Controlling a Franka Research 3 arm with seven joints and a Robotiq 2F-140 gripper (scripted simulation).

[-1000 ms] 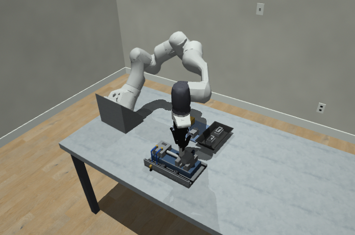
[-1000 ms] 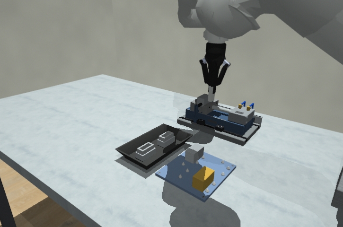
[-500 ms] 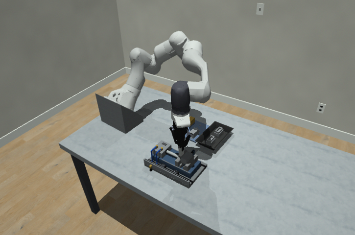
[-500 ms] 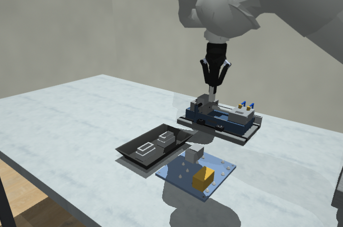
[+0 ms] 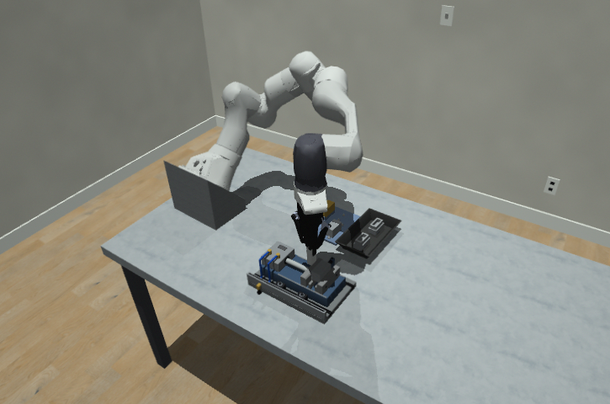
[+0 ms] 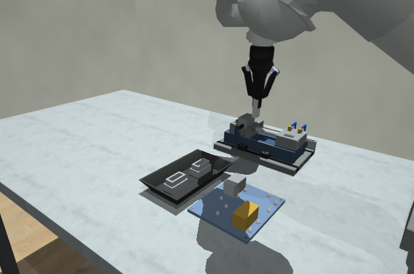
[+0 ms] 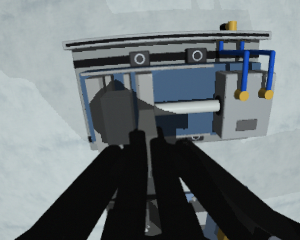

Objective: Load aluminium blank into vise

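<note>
My gripper is now 6 cm short of the fixed jaw and 8 cm above it. Round my hand: brass blank (19 cm behind, 36 cm to the left, 13 cm below).
</note>
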